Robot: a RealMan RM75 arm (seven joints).
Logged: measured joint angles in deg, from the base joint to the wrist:
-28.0 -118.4 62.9 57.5 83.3 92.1 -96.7
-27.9 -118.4 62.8 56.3 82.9 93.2 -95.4
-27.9 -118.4 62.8 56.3 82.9 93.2 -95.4
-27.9 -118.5 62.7 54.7 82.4 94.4 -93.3
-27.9 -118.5 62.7 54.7 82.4 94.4 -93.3
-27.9 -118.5 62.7 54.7 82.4 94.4 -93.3
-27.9 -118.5 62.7 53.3 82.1 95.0 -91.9
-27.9 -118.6 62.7 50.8 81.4 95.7 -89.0
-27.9 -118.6 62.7 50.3 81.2 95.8 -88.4
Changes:
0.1 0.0 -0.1 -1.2 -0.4 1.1 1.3
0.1 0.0 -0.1 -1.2 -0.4 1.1 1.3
0.1 -0.1 -0.2 -2.8 -0.9 2.3 3.4
0.1 -0.1 -0.2 -2.8 -0.9 2.3 3.4
0.1 -0.1 -0.2 -2.8 -0.9 2.3 3.4
0.1 -0.1 -0.2 -4.2 -1.2 2.9 4.8
0.1 -0.2 -0.2 -6.7 -1.9 3.6 7.7
0.1 -0.2 -0.2 -7.2 -2.1 3.7 8.3

